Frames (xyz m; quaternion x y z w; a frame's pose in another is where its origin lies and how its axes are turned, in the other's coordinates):
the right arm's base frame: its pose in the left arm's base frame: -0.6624 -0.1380 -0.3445 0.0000 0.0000 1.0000 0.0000
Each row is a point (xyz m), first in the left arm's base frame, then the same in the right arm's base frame.
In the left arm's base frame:
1: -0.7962 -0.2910 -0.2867
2: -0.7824 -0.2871 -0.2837
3: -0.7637 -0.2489 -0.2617
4: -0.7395 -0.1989 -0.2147
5: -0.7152 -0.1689 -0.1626
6: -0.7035 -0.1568 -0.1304
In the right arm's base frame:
1: 0.1338 0.1530 0.0578
2: 0.1200 0.1491 0.0608
3: 0.1013 0.1109 0.0828
4: 0.0771 0.0609 0.1298
5: 0.0528 0.0309 0.1819
6: 0.0411 0.0188 0.2141

